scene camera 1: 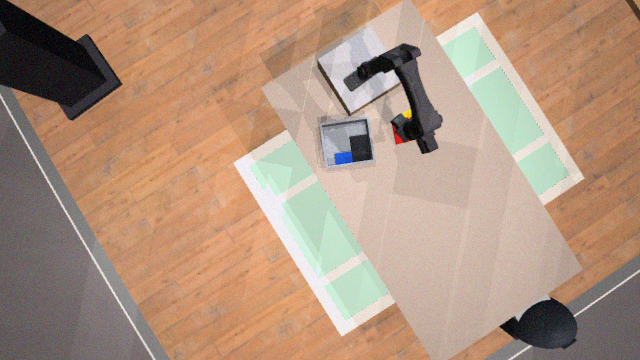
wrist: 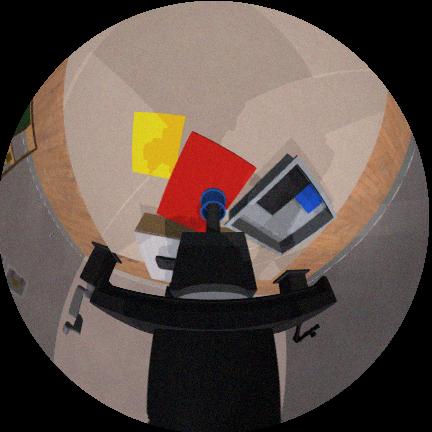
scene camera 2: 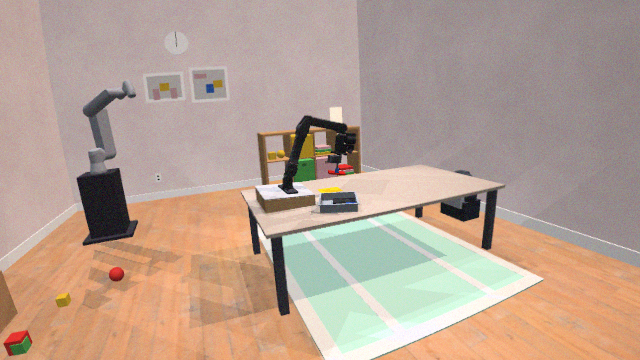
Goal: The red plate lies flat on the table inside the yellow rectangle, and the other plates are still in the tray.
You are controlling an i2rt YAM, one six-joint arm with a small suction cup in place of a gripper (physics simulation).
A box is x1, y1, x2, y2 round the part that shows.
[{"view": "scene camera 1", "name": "grey tray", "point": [335, 135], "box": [319, 116, 375, 168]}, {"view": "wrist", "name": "suction cup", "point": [212, 194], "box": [89, 187, 336, 431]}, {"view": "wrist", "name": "red plate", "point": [202, 163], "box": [156, 131, 255, 231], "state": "held by the suction cup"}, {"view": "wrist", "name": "black plate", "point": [294, 181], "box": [256, 165, 308, 214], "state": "on the grey tray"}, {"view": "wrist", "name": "grey tray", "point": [291, 225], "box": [224, 153, 336, 255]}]
